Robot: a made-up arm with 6 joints.
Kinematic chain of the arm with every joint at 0, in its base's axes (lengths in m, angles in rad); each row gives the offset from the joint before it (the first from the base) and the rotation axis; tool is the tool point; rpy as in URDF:
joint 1: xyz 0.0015 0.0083 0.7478 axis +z
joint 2: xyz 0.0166 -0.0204 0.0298 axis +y
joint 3: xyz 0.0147 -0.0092 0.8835 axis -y
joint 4: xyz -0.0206 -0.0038 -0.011 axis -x
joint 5: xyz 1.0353 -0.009 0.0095 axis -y
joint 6: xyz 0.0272 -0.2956 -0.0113 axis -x
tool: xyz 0.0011 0.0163 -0.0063 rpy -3.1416 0 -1.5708
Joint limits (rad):
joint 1: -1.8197..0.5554
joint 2: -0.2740..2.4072
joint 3: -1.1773..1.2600
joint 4: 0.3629..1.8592
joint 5: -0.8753..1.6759
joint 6: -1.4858..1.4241
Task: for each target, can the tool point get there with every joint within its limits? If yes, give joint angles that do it. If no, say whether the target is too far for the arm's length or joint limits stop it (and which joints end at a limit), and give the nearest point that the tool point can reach.
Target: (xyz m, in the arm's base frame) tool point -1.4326 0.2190 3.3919
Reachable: no: too far | nearest point -0.4640 0.0767 2.6968 | short by 1.201 m
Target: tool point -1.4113 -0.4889 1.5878
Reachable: no: joint limits stop it (at a limit: joint 1, joint 4, joint 6) | nearest point -0.5253 -0.7141 1.5878 | short by 0.914 m
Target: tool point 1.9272 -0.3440 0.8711
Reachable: yes | joints -0.0945 1.3586 1.0535 1.1331 -0.0830 0.2315
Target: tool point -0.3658 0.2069 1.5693
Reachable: no: joint limits stop it (at a limit: joint 1, joint 2, joint 4, joint 5) | nearest point -0.4820 -0.5538 1.1167 | short by 0.893 m
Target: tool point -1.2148 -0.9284 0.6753
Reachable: no: joint limits stop it (at a limit: joint 1, joint 4, joint 6) | nearest point -0.6183 -1.0800 0.6753 | short by 0.615 m
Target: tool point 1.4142 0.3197 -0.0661
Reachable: yes | joints 0.3528 1.4593 0.1928 0.8831 1.2987 0.4688
